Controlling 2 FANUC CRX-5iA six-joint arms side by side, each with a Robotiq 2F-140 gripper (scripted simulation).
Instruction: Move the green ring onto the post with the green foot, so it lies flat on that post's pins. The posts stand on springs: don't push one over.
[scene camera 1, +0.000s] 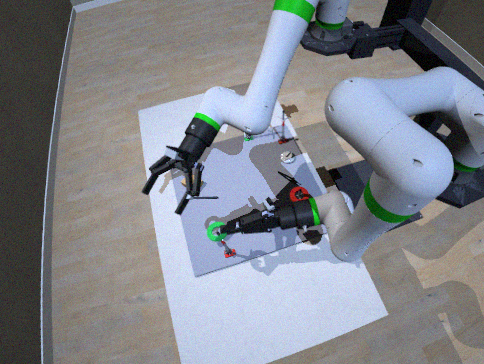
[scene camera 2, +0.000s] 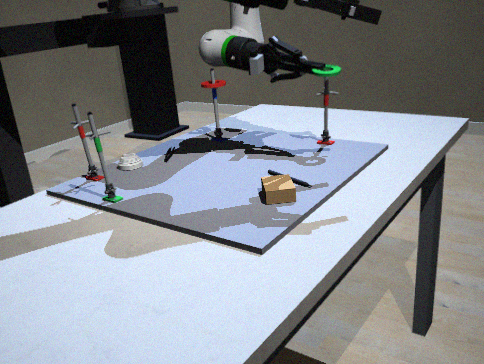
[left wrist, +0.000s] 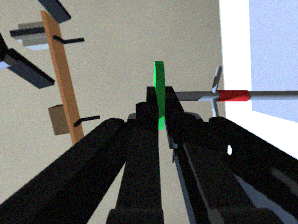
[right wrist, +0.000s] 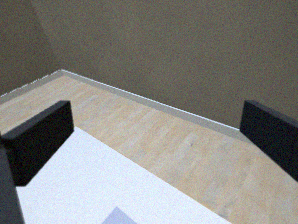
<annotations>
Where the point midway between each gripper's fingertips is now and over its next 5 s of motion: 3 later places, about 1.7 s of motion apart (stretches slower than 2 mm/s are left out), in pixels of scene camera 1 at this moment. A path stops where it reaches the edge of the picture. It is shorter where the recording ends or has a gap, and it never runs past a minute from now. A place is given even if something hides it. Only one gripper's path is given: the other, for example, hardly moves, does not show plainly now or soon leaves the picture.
The left gripper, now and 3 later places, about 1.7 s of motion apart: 220, 230; 217, 180; 240, 107; 254, 105
</annotations>
